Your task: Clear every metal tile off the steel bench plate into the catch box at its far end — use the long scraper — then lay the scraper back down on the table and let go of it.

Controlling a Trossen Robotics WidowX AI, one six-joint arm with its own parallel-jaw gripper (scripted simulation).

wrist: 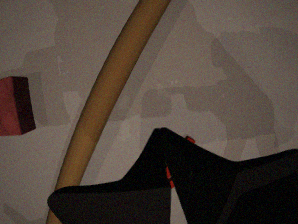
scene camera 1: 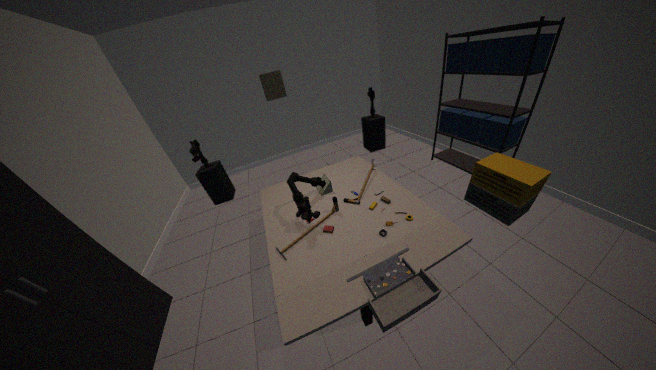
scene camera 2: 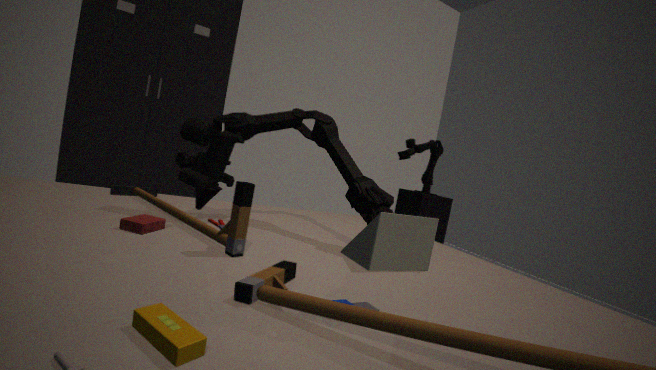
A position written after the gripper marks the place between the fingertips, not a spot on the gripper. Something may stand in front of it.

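Observation:
Gripper (scene camera 2: 197, 209), (wrist: 159, 133), shut, holding nothing. Red block (scene camera 2: 141, 224). Long-handled tool (scene camera 2: 233, 235).

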